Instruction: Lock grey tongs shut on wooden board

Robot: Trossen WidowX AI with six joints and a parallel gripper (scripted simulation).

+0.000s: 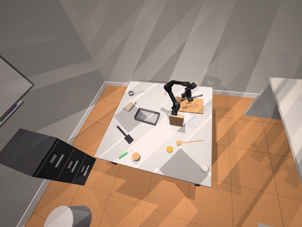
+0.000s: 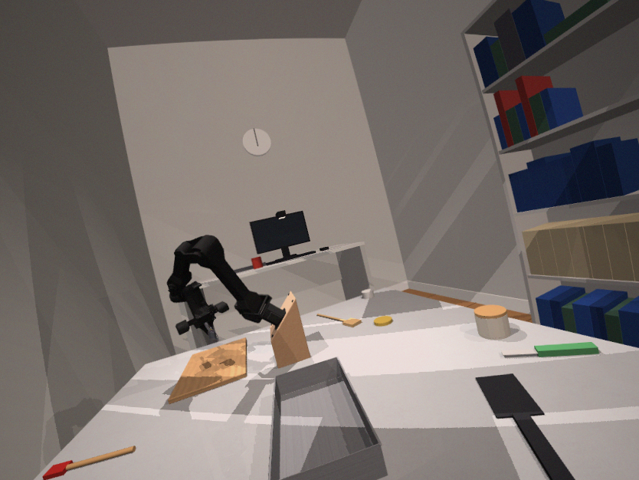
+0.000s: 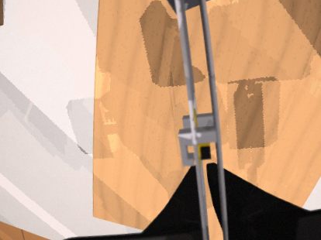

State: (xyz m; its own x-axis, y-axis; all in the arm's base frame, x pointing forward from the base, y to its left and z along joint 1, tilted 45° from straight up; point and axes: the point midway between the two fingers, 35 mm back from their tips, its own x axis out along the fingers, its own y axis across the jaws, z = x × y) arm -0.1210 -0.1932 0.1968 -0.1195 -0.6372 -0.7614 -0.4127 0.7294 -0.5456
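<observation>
My gripper tip is now 10 mm past the wooden board, 20 mm to the left of it and 110 mm above it. From my gripper tip the other things lie so: red spatula (360 mm ahead, 250 mm to the right, 110 mm below); roasting tin (480 mm ahead, 310 mm to the left, 90 mm below); yellow disc (90 mm ahead, 640 mm to the left, 110 mm below).
</observation>
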